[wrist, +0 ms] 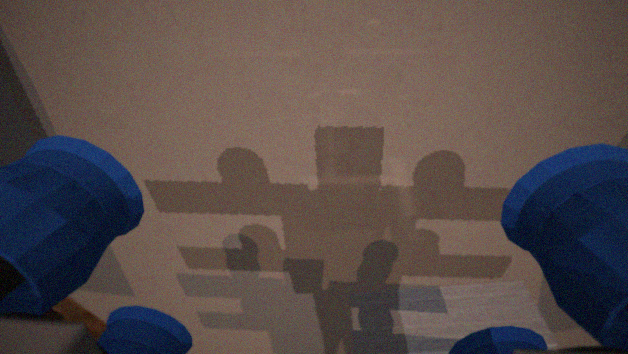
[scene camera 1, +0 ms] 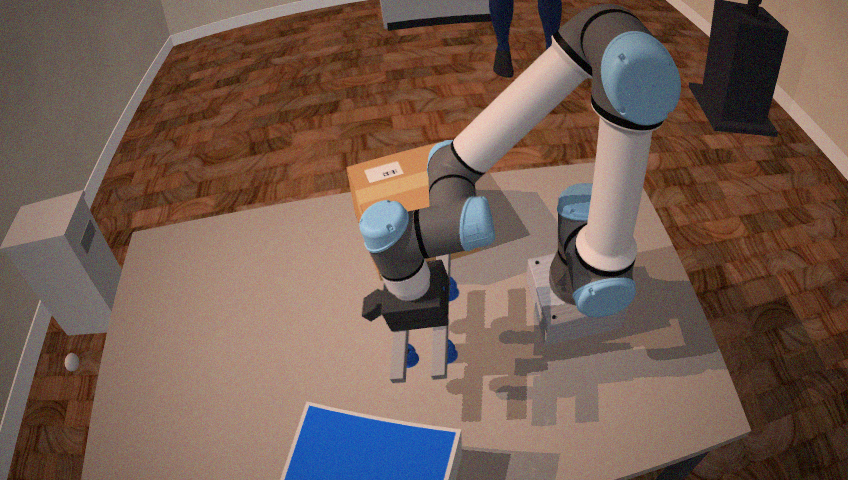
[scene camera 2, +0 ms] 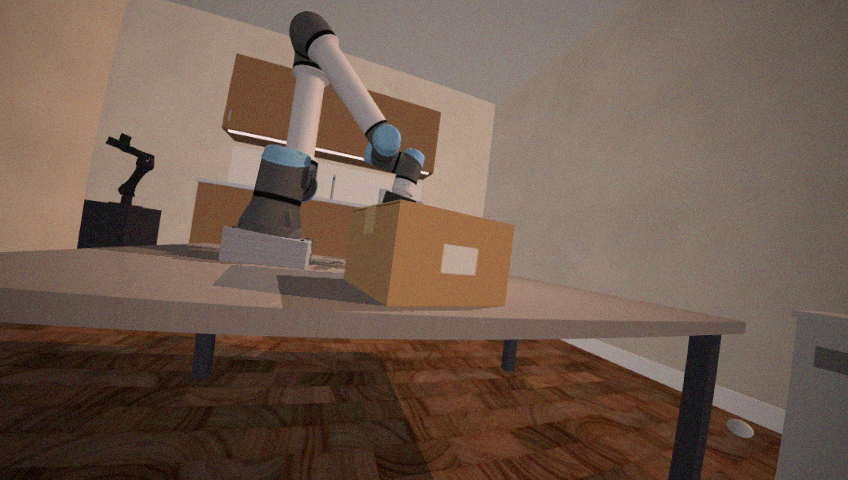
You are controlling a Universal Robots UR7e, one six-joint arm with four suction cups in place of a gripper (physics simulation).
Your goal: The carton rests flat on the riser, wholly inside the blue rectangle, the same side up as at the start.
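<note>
The brown carton [scene camera 1: 389, 185] [scene camera 2: 416, 255] stands flat at the table's far edge in scene camera 1, tape strip and printed label up; the arm hides part of it. The riser [scene camera 1: 455, 457] is at the bottom of scene camera 1, cut off by the frame, with the blue rectangle [scene camera 1: 371, 449] on top. The carton is off the riser. My suction gripper [scene camera 1: 430, 322] [wrist: 320, 260] is open, its blue cups bare. It hangs above the table between carton and riser. In scene camera 2 the carton hides its cups.
The table [scene camera 1: 238, 327] [scene camera 2: 595, 325] bears the arm's pale base block [scene camera 1: 539, 306] [scene camera 2: 264, 246] [wrist: 480, 305], right of the gripper in scene camera 1. A white cabinet [scene camera 1: 41, 255] [scene camera 2: 818, 404] stands on the floor beyond the table. A dark pedestal [scene camera 1: 743, 71] [scene camera 2: 119, 226] stands farther off.
</note>
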